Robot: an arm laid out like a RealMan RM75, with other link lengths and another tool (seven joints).
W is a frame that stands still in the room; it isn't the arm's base.
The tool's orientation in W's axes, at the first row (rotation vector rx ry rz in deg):
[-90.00, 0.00, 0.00]
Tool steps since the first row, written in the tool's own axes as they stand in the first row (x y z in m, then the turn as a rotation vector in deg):
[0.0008, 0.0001, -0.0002, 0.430, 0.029, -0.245]
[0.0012, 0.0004, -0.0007, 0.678, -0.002, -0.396]
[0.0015, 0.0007, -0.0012, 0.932, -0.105, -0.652]
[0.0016, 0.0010, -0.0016, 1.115, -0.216, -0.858]
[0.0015, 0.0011, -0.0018, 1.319, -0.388, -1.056]
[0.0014, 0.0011, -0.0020, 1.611, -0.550, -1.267]
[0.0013, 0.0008, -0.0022, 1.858, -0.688, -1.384]
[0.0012, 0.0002, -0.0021, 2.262, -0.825, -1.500]
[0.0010, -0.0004, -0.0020, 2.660, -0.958, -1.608]
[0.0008, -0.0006, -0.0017, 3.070, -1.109, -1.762]
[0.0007, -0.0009, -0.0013, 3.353, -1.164, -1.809]
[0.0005, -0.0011, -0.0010, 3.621, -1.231, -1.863]
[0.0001, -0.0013, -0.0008, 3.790, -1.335, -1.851]
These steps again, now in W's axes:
[0.0008, -0.0002, -0.0001, 0.430, -0.245, -0.029]
[0.0012, -0.0007, -0.0004, 0.678, -0.396, 0.002]
[0.0015, -0.0012, -0.0007, 0.932, -0.652, 0.105]
[0.0016, -0.0016, -0.0010, 1.115, -0.858, 0.216]
[0.0015, -0.0018, -0.0011, 1.319, -1.056, 0.388]
[0.0014, -0.0020, -0.0011, 1.611, -1.267, 0.550]
[0.0013, -0.0022, -0.0008, 1.858, -1.384, 0.688]
[0.0012, -0.0021, -0.0002, 2.262, -1.500, 0.825]
[0.0010, -0.0020, 0.0004, 2.660, -1.608, 0.958]
[0.0008, -0.0017, 0.0006, 3.070, -1.762, 1.109]
[0.0007, -0.0013, 0.0009, 3.353, -1.809, 1.164]
[0.0005, -0.0010, 0.0011, 3.621, -1.863, 1.231]
[0.0001, -0.0008, 0.0013, 3.790, -1.851, 1.335]

